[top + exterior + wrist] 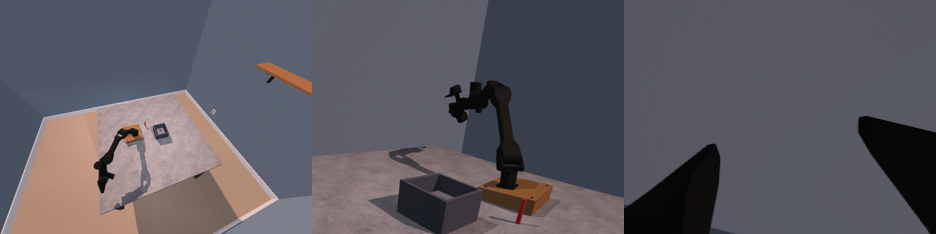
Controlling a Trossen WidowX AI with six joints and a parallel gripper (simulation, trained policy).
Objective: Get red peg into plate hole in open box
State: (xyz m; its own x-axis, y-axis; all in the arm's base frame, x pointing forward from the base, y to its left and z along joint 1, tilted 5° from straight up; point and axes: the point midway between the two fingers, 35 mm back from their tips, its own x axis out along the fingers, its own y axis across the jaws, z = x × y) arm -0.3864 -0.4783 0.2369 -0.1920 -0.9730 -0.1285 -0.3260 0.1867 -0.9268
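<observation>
The red peg is 560 mm ahead of my gripper tip, 640 mm to the left of it and 210 mm below it. Round my gripper tip: pale plate (700 mm ahead, 450 mm to the left, 210 mm below); grey box (700 mm ahead, 450 mm to the left, 230 mm below).
</observation>
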